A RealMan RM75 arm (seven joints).
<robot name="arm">
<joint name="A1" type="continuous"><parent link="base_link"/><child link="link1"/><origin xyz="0.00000 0.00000 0.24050" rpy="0.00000 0.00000 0.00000"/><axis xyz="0 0 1"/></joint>
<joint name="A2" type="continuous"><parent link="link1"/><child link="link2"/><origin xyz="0.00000 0.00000 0.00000" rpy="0.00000 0.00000 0.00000"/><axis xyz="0 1 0"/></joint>
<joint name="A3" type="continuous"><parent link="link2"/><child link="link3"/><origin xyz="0.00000 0.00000 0.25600" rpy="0.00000 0.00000 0.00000"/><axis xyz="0 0 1"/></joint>
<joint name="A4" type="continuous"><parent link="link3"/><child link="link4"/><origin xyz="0.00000 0.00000 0.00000" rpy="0.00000 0.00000 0.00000"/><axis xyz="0 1 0"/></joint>
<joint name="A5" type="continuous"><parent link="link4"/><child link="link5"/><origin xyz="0.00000 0.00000 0.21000" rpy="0.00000 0.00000 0.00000"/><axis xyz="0 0 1"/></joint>
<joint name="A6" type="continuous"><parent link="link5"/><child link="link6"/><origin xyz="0.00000 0.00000 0.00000" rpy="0.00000 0.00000 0.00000"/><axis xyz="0 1 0"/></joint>
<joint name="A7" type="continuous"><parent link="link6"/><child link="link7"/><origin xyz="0.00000 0.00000 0.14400" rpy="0.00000 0.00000 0.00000"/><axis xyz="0 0 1"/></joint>
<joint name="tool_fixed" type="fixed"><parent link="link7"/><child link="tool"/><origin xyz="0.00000 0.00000 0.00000" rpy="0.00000 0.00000 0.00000"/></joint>
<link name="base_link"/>
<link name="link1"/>
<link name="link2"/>
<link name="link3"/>
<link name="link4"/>
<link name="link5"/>
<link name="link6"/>
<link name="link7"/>
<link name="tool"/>
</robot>
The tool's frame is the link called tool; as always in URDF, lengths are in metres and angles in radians. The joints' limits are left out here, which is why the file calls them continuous.
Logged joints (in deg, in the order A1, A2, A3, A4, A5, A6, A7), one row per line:
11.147, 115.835, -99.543, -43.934, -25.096, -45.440, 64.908
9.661, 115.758, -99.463, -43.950, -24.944, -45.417, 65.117
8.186, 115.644, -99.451, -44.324, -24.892, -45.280, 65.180
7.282, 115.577, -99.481, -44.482, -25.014, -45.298, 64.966
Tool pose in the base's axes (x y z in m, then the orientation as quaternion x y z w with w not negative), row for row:
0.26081, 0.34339, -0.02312, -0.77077, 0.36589, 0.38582, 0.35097
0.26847, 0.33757, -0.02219, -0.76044, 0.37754, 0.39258, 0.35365
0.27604, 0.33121, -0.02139, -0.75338, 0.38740, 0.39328, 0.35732
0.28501, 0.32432, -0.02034, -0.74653, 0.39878, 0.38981, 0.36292
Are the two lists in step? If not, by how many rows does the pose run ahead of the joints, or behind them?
The pose runs 2 rows behind the joints: the pose in row i belongs to the joints in row i - 2.
